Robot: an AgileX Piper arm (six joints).
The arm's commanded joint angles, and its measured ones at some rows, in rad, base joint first. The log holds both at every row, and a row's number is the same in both.
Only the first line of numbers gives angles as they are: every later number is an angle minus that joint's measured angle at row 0.
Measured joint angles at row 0: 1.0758, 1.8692, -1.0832, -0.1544, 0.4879, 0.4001
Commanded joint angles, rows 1 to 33: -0.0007, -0.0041, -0.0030, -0.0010, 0.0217, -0.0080; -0.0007, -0.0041, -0.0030, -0.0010, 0.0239, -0.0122; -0.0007, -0.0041, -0.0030, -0.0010, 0.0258, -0.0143; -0.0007, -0.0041, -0.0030, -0.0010, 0.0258, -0.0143; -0.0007, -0.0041, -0.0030, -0.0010, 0.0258, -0.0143; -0.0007, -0.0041, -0.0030, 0.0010, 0.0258, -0.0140; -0.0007, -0.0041, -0.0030, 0.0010, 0.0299, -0.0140; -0.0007, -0.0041, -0.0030, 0.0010, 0.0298, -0.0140; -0.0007, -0.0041, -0.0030, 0.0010, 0.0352, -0.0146; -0.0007, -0.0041, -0.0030, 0.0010, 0.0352, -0.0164; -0.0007, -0.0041, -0.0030, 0.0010, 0.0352, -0.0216; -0.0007, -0.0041, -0.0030, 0.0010, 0.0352, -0.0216; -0.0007, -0.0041, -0.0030, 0.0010, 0.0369, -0.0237; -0.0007, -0.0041, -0.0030, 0.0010, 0.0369, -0.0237; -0.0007, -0.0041, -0.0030, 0.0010, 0.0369, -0.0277; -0.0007, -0.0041, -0.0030, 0.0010, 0.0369, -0.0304; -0.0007, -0.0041, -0.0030, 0.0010, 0.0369, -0.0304; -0.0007, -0.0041, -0.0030, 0.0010, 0.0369, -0.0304; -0.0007, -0.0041, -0.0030, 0.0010, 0.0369, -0.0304; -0.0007, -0.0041, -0.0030, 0.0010, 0.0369, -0.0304; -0.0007, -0.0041, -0.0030, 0.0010, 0.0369, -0.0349; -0.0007, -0.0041, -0.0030, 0.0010, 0.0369, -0.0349; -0.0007, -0.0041, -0.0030, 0.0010, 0.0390, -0.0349; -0.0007, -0.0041, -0.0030, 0.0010, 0.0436, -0.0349; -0.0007, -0.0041, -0.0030, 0.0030, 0.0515, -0.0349; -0.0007, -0.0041, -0.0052, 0.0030, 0.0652, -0.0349; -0.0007, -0.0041, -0.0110, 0.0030, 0.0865, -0.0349; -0.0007, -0.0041, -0.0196, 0.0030, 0.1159, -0.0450; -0.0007, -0.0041, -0.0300, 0.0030, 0.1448, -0.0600; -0.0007, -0.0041, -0.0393, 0.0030, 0.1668, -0.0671; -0.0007, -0.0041, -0.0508, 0.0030, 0.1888, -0.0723; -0.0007, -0.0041, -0.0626, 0.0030, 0.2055, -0.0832; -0.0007, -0.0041, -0.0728, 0.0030, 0.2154, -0.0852
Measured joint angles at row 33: 0.0005, 0.0000, -0.0358, 0.0061, 0.1432, -0.0599
